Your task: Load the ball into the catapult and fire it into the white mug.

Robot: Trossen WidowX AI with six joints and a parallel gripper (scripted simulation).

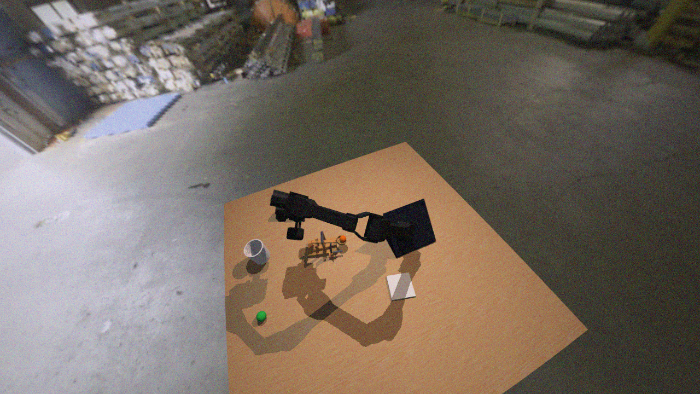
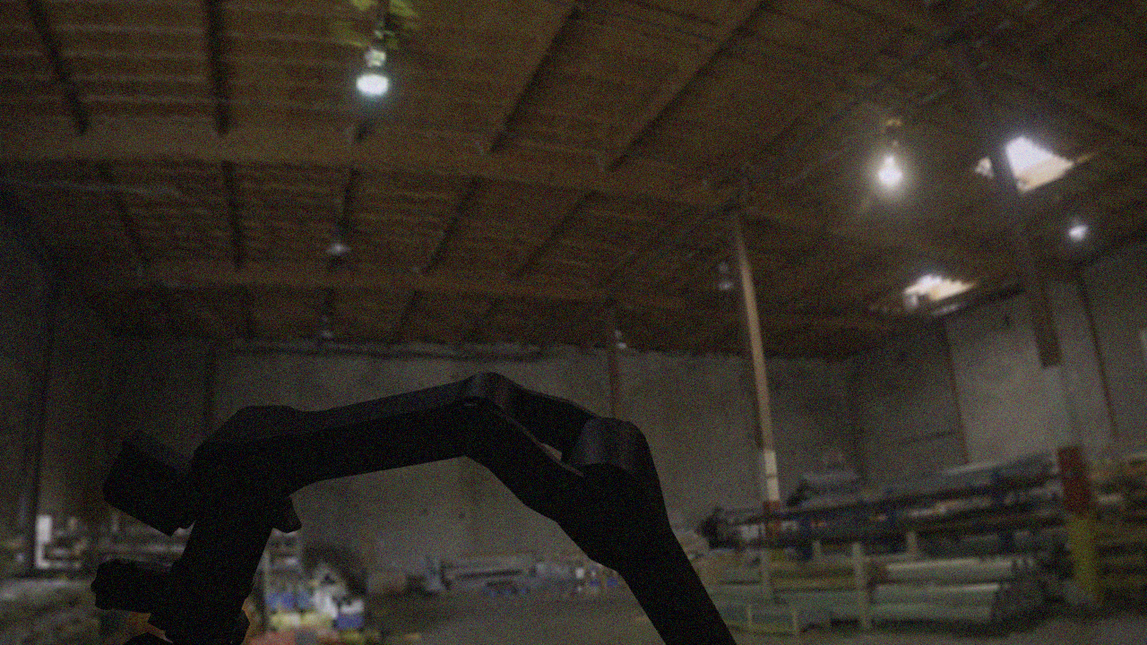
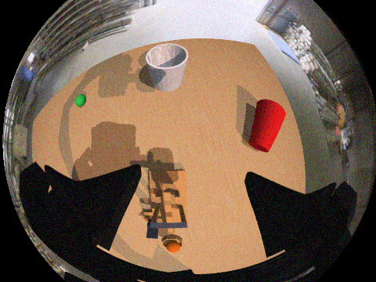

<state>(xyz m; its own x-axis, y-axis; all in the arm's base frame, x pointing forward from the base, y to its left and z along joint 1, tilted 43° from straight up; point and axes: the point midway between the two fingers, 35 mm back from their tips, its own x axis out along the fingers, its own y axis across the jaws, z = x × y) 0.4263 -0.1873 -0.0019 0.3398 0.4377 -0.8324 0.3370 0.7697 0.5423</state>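
Right now the orange ball is 180 mm behind my gripper tip, 130 mm below it and 70 mm to the left of it. Also, from my gripper tip: white mug: 220 mm ahead, 160 mm below, 20 mm to the right; then green ball: 260 mm to the left, 250 mm ahead, 170 mm below; then wooden catapult: 140 mm below, 110 mm behind, 80 mm to the left.
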